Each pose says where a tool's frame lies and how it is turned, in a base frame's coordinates. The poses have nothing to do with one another.
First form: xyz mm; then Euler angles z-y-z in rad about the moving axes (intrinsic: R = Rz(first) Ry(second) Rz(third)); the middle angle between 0 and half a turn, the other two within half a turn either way.
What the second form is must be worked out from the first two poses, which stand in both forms.
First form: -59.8 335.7 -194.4 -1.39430 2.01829 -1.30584
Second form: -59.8 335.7 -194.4 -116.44 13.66 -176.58
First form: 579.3 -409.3 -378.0 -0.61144 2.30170 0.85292
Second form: 579.3 -409.3 -378.0 139.97 29.33 85.21
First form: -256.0 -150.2 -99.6 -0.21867 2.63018 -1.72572
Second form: -256.0 -150.2 -99.6 -150.99 -4.33 -94.77
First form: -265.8 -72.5 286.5 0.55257 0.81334 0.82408
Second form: -265.8 -72.5 286.5 37.82 29.57 89.21
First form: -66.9 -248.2 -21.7 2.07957 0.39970 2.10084
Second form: -66.9 -248.2 -21.7 20.03 -11.35 -122.49
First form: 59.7 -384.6 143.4 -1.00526 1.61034 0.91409
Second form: 59.7 -384.6 143.4 92.86 37.59 34.15
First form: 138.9 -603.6 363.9 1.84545 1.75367 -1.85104
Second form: 138.9 -603.6 363.9 -100.89 -15.78 18.73
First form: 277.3 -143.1 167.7 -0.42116 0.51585 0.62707
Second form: 277.3 -143.1 167.7 18.40 23.54 15.66
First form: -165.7 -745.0 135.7 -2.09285 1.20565 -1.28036
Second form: -165.7 -745.0 135.7 -68.25 15.51 156.18
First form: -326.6 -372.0 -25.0 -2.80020 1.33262 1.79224
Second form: -326.6 -372.0 -25.0 76.03 -12.32 -67.40
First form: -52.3 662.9 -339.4 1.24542 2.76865 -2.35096
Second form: -52.3 662.9 -339.4 -164.46 -14.85 24.02
